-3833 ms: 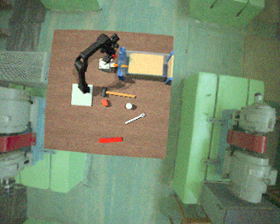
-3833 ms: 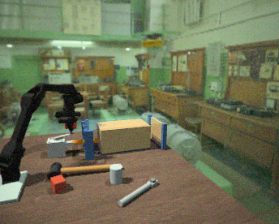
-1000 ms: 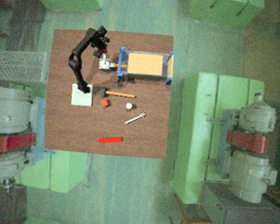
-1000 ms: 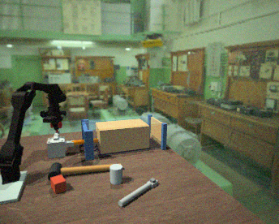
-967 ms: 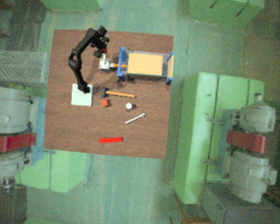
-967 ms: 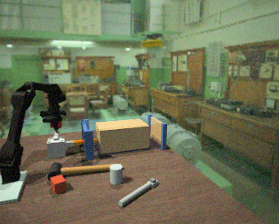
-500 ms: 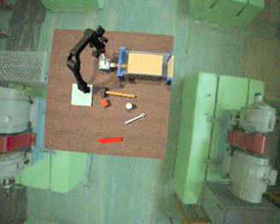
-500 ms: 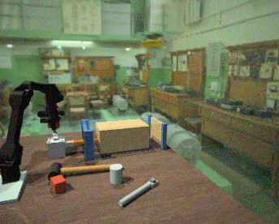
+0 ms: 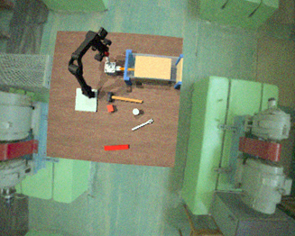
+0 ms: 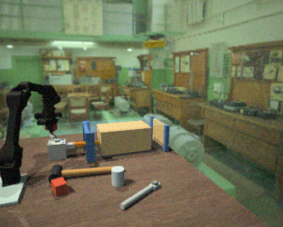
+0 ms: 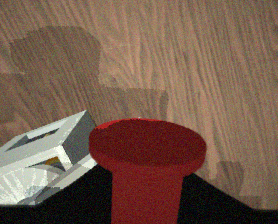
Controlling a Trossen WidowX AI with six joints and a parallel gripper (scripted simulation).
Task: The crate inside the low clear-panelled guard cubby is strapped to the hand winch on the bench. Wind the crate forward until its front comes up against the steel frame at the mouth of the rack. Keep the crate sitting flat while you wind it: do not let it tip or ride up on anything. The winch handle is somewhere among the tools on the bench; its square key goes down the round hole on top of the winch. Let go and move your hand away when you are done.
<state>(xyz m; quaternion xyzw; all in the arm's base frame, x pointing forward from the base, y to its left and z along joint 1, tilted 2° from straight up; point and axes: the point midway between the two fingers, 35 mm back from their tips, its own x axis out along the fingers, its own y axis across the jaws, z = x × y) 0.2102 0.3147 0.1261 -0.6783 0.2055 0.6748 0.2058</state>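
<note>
Now: gripper tip 40 mm to the left of the winch handle and 10 mm above it. From my gripper tip the other things lie so: red knob (20 mm above); winch (100 mm to the right, 80 mm below); blue steel frame (170 mm ahead, 130 mm to the right, 10 mm below).
</note>
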